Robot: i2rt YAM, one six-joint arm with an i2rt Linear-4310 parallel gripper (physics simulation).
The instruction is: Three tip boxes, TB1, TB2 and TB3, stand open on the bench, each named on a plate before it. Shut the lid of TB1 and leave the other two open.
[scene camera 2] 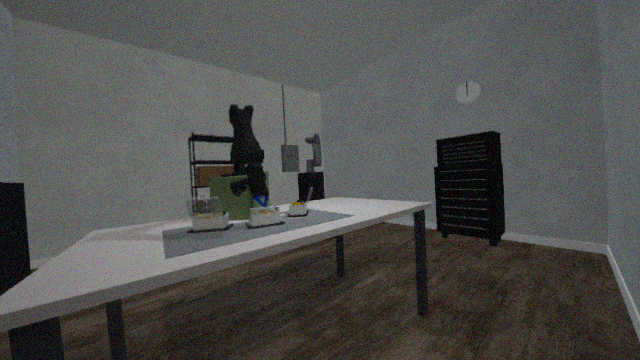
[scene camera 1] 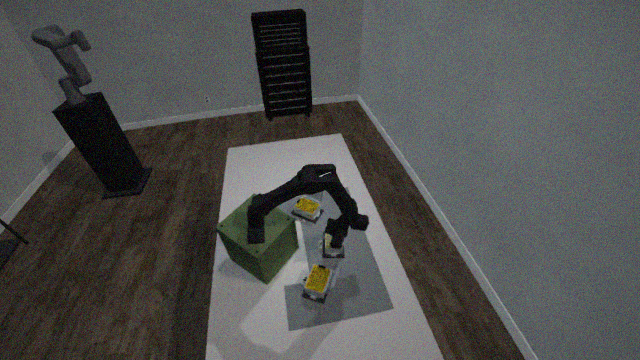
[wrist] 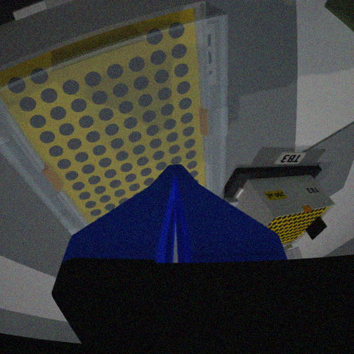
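Where they show: gripper, fingertip midpoint: (scene camera 2: 265,206) (scene camera 1: 330,234); arm's base at its link origin: (scene camera 2: 240,174) (scene camera 1: 256,223).
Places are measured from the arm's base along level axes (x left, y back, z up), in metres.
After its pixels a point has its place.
Observation:
My gripper (scene camera 1: 337,244) @(x 0.004, y -0.331, z -0.164 m) (scene camera 2: 261,204) @(x 0.004, y -0.331, z -0.164 m) (wrist: 175,175) is shut and empty, its blue fingertips together at the middle tip box (scene camera 1: 333,250) @(x -0.065, y -0.332, z -0.204 m) (scene camera 2: 265,217) @(x -0.019, y -0.385, z -0.203 m) (wrist: 125,120). No raised lid shows on this box, and its yellow rack shows through a clear cover, so its lid looks shut; whether the tips touch it is unclear. Its name is not readable. TB3 (scene camera 1: 306,208) (scene camera 2: 298,210) (wrist: 285,195) is the box nearest the cabinet, its lid upright in scene camera 2. The third box (scene camera 1: 318,280) (scene camera 2: 211,221) @(x -0.214, y -0.278, z -0.202 m) has a clear lid standing up; its name is not readable.
The boxes stand on a grey mat (scene camera 1: 295,317) @(x -0.337, y -0.114, z -0.241 m) (scene camera 2: 182,246) @(x -0.331, y -0.440, z -0.242 m) on the white bench (scene camera 1: 280,150) @(x 0.884, y -0.127, z -0.245 m) (scene camera 2: 60,280) @(x -0.578, y -0.519, z -0.245 m). The arm's base stands on a green block (scene camera 1: 265,260) @(x -0.145, y -0.024, z -0.074 m) (scene camera 2: 220,192) @(x -0.123, y -0.044, z -0.093 m) beside them. A dark drawer cabinet (scene camera 1: 284,60) (scene camera 2: 470,185) stands beyond the bench.

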